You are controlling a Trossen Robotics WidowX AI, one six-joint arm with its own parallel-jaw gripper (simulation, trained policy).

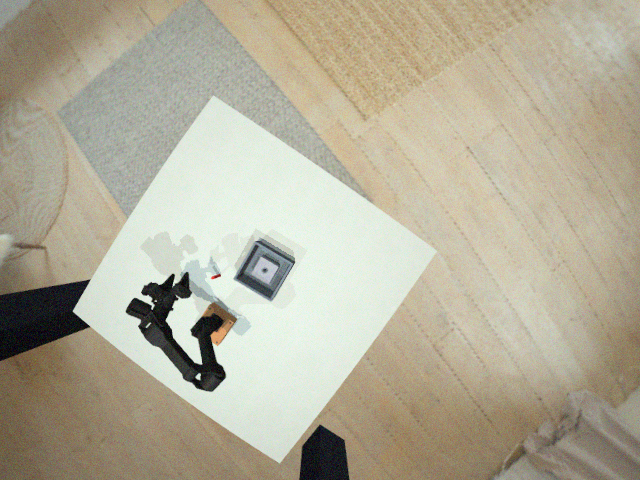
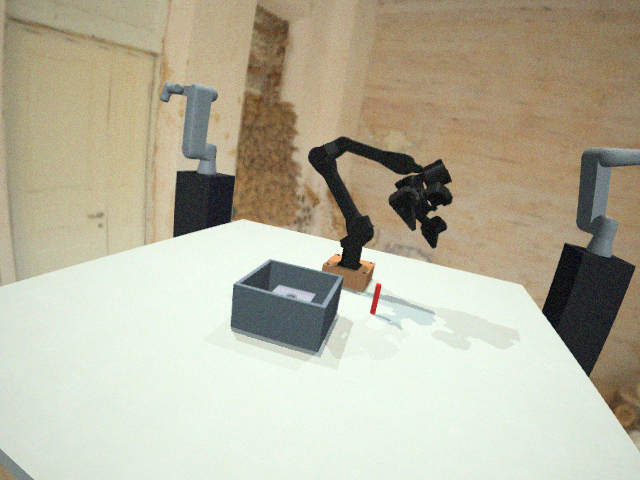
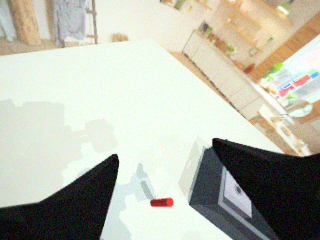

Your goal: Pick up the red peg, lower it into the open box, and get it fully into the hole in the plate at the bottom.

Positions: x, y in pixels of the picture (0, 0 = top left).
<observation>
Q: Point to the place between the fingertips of the gripper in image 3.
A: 166, 150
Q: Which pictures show the gripper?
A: Image 1, image 2 and image 3: all of them.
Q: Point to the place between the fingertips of the gripper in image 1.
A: At 180, 273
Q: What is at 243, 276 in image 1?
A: A grey box.
</observation>
